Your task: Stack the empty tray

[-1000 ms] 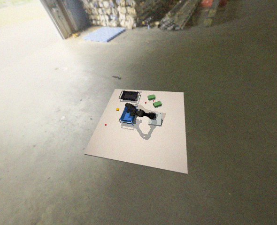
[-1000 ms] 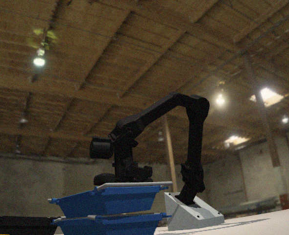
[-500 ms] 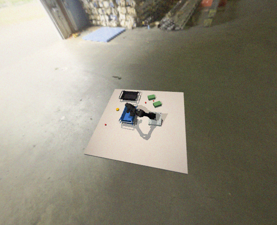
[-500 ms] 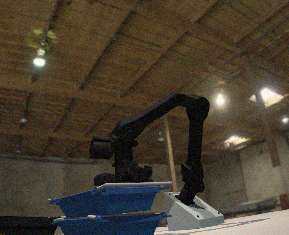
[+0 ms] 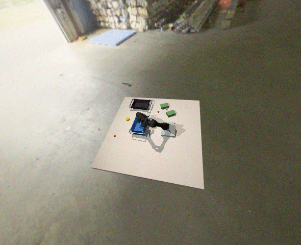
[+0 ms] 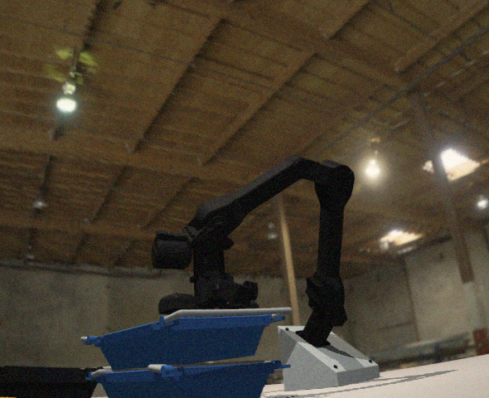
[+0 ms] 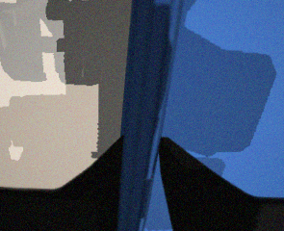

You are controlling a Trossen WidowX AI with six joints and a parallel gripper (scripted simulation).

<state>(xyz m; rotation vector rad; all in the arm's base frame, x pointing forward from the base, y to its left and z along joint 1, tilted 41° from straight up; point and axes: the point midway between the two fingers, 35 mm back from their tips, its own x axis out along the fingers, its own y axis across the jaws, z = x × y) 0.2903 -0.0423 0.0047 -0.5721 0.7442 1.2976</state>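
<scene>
My gripper tip is now 8 cm short of the blue tray, 1 cm to the left of it and 3 cm below it. The rest, counted from my gripper tip: yellow disc (31 cm ahead, 17 cm to the right, 7 cm below).
</scene>
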